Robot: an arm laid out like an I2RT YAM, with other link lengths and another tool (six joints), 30 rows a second.
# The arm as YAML. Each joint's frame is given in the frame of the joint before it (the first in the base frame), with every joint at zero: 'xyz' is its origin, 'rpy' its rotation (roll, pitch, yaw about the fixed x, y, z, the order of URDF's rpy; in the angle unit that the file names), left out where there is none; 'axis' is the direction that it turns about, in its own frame. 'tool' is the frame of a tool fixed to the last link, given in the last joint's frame.
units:
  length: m
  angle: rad
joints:
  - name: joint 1
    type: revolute
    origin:
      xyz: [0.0, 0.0, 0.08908]
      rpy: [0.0, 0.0, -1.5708]
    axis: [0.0, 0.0, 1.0]
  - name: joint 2
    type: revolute
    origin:
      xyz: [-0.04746, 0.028, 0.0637]
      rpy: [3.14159, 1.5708, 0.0]
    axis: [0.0, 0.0, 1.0]
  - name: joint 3
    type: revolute
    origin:
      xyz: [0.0, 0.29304, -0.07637]
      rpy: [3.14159, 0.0, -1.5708]
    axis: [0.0, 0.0, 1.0]
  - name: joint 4
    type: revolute
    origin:
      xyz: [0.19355, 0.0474, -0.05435]
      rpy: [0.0, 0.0, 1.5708]
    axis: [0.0, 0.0, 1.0]
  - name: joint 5
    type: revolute
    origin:
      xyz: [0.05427, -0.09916, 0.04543]
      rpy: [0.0, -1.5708, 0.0]
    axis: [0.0, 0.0, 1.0]
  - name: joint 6
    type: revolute
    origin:
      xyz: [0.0, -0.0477, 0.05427]
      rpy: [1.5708, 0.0, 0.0]
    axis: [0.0, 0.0, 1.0]
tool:
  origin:
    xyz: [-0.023, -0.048, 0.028]
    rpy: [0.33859, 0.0, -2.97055]
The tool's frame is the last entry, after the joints.
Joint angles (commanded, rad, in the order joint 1, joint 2, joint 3, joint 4, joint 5, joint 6), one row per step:
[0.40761 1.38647 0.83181 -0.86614 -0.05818 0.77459]
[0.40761 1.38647 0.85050 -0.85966 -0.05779 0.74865]
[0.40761 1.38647 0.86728 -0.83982 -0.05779 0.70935]
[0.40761 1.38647 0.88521 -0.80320 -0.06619 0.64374]
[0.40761 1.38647 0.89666 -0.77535 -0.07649 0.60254]
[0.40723 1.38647 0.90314 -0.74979 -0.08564 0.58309]
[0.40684 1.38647 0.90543 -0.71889 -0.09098 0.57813]
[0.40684 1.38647 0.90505 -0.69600 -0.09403 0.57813]
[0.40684 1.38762 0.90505 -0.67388 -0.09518 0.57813]
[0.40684 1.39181 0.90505 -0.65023 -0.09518 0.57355]
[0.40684 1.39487 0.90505 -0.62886 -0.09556 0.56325]
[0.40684 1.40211 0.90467 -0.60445 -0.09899 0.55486]
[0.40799 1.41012 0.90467 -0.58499 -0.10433 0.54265]
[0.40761 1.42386 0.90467 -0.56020 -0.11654 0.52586]
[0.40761 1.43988 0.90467 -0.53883 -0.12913 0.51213]
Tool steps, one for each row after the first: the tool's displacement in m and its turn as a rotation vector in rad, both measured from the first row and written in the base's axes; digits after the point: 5 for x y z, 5 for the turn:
[0.00471 0.00343 0.00567 0.00637 -0.02630 0.02549]
[0.01075 0.00822 0.01218 0.01487 -0.06498 0.06401]
[0.01863 0.01602 0.02097 0.03167 -0.12172 0.12951]
[0.02384 0.02147 0.02731 0.04685 -0.16149 0.17155]
[0.02799 0.02502 0.03205 0.06161 -0.19217 0.19191]
[0.03234 0.02750 0.03618 0.07563 -0.22307 0.19742]
[0.03518 0.02898 0.03868 0.08528 -0.24366 0.19809]
[0.03810 0.03033 0.04098 0.09269 -0.26334 0.19829]
[0.04141 0.03202 0.04277 0.09749 -0.28273 0.20258]
[0.04418 0.03383 0.04466 0.10080 -0.30196 0.21242]
[0.04755 0.03605 0.04572 0.10678 -0.31859 0.22131]
[0.05016 0.03869 0.04612 0.11205 -0.33030 0.23561]
[0.05378 0.04210 0.04568 0.12196 -0.34084 0.25487]
[0.05716 0.04539 0.04413 0.13142 -0.34538 0.27178]

